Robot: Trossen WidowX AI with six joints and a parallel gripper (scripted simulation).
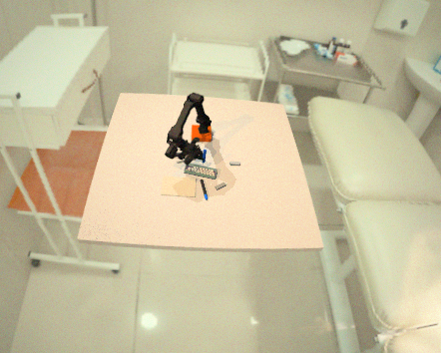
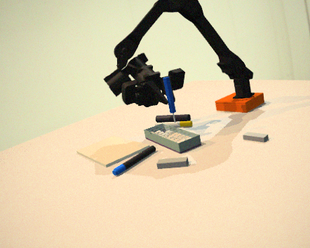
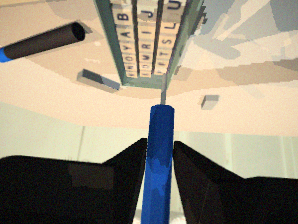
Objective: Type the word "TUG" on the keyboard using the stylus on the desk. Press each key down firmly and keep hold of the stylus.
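The yellow-tipped marker is 10 cm behind my gripper tip, 7 cm to the right of it and 10 cm below it. Also, from my gripper tip: cream notepad 10 cm ahead, 16 cm to the right, 10 cm below; then blue stylus 1 cm below.
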